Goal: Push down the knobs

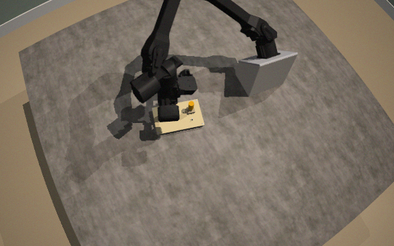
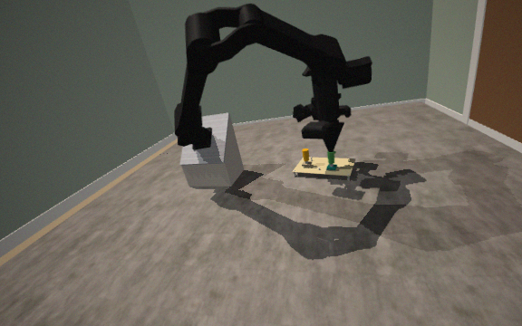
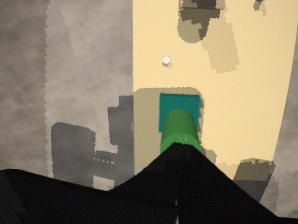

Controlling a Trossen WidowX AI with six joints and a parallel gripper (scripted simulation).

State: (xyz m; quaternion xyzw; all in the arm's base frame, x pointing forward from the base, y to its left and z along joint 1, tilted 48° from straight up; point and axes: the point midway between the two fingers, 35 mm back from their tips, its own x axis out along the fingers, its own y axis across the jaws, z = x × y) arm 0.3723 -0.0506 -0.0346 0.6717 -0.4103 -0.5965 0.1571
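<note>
Right now the green knob is 10 mm below my gripper tip. The rest, counted from my gripper tip: orange knob 70 mm behind, 30 mm to the left, 20 mm below.
</note>
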